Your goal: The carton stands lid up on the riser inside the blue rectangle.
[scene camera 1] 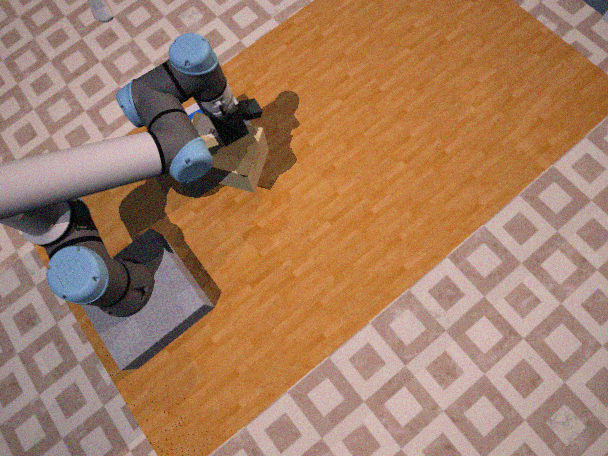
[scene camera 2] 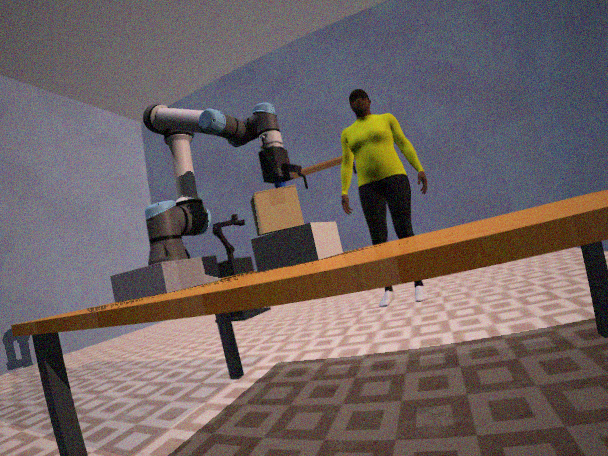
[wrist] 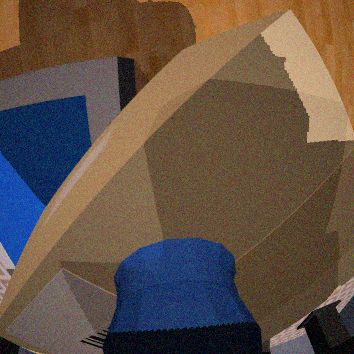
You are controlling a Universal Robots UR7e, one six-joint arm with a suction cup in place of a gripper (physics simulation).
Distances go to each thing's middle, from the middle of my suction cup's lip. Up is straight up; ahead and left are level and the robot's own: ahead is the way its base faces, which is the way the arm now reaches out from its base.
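Tan cardboard carton (scene camera 1: 239, 165): my suction cup now 70 mm above it, 40 mm past it.
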